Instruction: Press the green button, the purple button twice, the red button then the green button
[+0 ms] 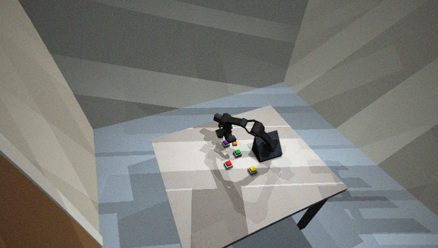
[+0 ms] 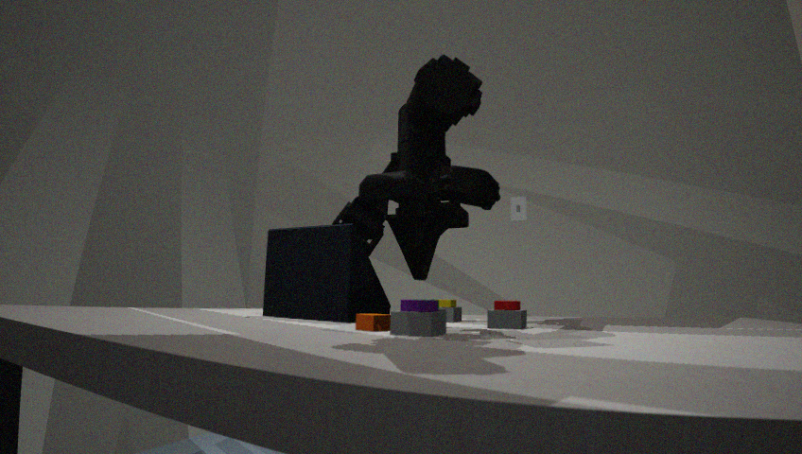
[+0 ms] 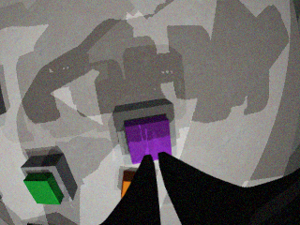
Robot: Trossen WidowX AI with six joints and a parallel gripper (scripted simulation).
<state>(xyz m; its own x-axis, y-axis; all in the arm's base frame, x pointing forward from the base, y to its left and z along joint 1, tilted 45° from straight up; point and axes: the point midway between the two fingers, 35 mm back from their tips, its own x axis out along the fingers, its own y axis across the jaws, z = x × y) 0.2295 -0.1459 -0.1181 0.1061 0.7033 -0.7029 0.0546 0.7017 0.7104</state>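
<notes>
The purple button lies 3 cm below my gripper tip. From my gripper tip the other things lie so: red button: 17 cm to the left, 7 cm ahead, 3 cm below; green button: 12 cm to the left, 4 cm behind, 3 cm below; small orange block: 7 cm behind, 5 cm below, 2 cm to the left.
</notes>
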